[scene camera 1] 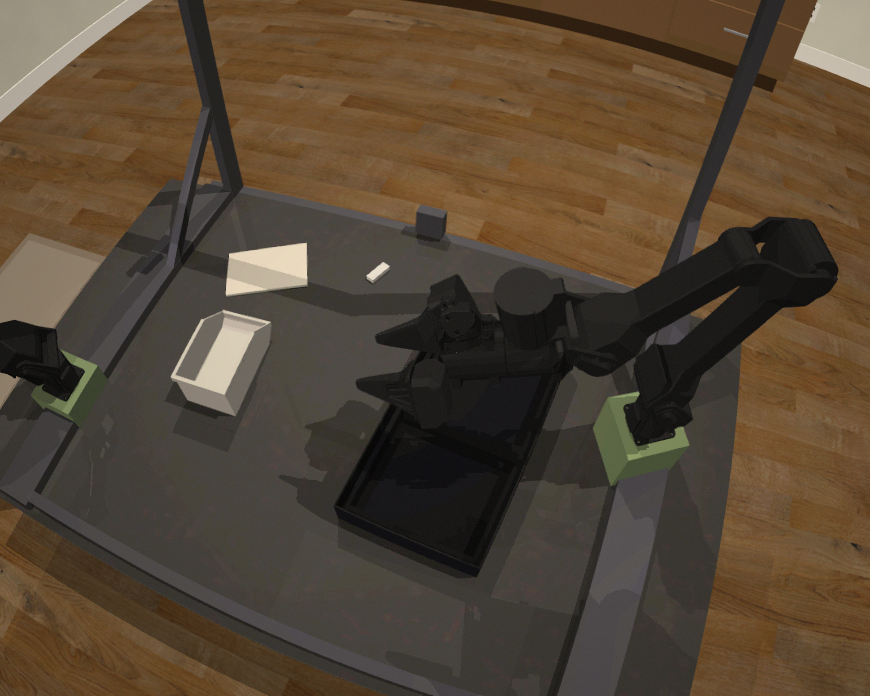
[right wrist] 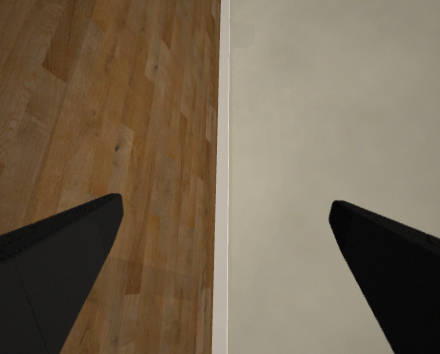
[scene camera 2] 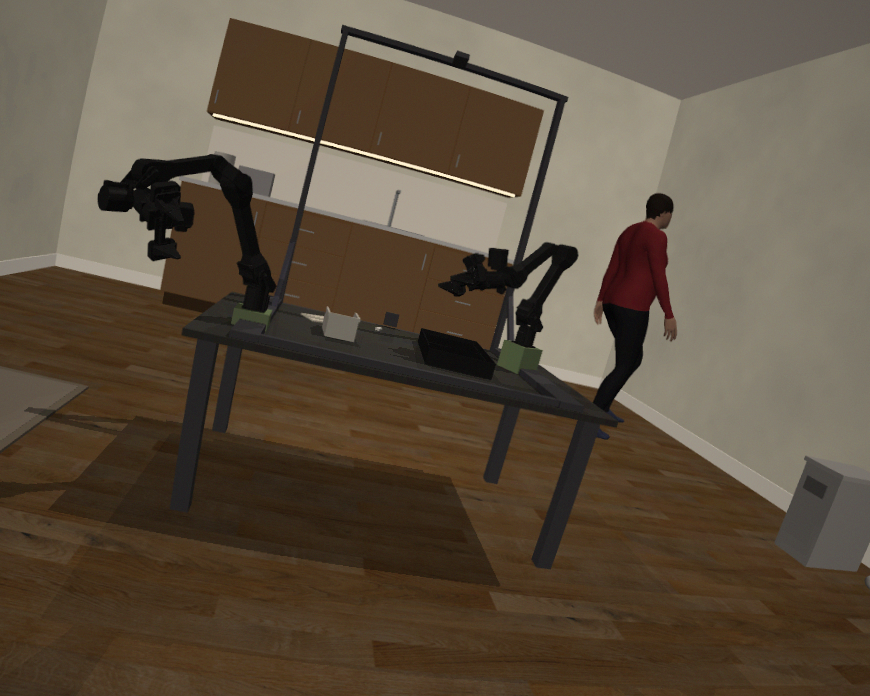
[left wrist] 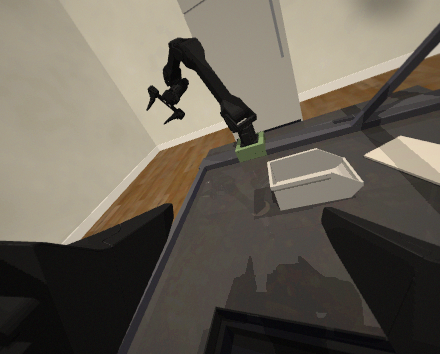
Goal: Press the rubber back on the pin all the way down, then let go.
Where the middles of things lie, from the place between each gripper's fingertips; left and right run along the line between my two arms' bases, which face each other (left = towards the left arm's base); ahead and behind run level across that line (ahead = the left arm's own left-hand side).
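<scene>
Looking at the black tray (scene camera 1: pixel 442 493), I find my left gripper 220 mm above it, 120 mm to the right of it and 30 mm beyond it. The white bin (scene camera 1: pixel 219 363) is 210 mm below my left hand, and it sits 260 mm to the right of that hand and 120 mm behind it.
My right hand is 19 cm higher than the white bin, 44 cm past it and 54 cm to the right of it. The black tray, measured from this right hand, is 20 cm below, 35 cm behind and 91 cm to the left.
</scene>
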